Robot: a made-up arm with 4 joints.
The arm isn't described. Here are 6 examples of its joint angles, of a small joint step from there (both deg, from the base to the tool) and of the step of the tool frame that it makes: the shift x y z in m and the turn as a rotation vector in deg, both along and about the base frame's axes.
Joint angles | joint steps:
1: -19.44 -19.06 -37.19 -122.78 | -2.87 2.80 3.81 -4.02
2: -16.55 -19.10 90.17 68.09 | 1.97 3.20 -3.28 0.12
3: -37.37 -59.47 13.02 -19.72 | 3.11 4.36 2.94 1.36
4: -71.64 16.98 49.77 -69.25 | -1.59 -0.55 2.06 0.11
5: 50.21 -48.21 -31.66 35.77 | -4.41 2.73 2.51 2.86
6: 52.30 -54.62 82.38 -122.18 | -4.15 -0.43 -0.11 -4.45
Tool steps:
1: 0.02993 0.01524 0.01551 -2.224 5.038 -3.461
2: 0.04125 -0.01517 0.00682 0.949 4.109 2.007
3: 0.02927 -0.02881 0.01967 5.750 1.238 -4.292
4: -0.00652 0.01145 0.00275 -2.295 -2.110 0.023
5: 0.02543 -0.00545 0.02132 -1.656 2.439 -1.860
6: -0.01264 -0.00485 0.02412 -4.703 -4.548 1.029
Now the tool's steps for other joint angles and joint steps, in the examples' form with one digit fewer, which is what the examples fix.
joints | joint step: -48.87 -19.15 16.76 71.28 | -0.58 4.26 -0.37 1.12
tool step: 0.0370 0.0009 -0.0064 -1.21 2.08 -3.13
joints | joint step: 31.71 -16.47 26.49 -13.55 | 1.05 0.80 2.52 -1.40
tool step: -0.0008 -0.0082 -0.0155 2.50 1.71 -0.53
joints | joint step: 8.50 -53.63 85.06 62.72 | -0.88 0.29 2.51 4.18
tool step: -0.0188 0.0073 -0.0015 1.56 2.67 -4.93
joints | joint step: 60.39 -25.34 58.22 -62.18 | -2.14 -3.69 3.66 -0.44
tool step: -0.0340 -0.0032 0.0047 -0.29 0.47 -4.83
